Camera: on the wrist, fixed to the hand. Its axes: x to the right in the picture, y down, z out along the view.
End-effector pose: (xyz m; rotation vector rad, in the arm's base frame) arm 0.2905 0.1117 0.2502 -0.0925 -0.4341 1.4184
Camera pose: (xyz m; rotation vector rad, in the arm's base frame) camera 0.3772 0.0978 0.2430 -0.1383 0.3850 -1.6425
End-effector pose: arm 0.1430 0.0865 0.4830 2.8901 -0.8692 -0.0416
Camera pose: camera 0.1832 0.1614 0.5064 0.7586 2.6935 0.6963
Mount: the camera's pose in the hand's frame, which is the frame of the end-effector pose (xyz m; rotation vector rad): -0.0075 -0.0810 -0.0339 0.1582 -1.0178 2.9419
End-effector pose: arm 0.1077 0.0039 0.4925 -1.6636 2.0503 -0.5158
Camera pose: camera 0.1558 -0.0050 0.5658 1.5906 1.2237 0.9089
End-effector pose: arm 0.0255 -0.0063 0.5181 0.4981 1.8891 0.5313
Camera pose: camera -0.0111 -0.0809 0.4888 2.5943 -1.0663 1.2058
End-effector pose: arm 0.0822 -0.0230 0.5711 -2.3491 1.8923 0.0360
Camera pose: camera 0.1575 -0.0026 0.6121 1.6158 1.9812 0.7718
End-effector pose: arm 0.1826 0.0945 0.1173 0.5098 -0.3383 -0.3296
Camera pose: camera 0.1713 0.0448 0.0454 -0.4690 -1.6373 2.4049
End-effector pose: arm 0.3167 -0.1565 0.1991 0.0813 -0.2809 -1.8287
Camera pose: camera 0.2494 -0.1343 0.1467 -0.7567 -0.6009 1.2250
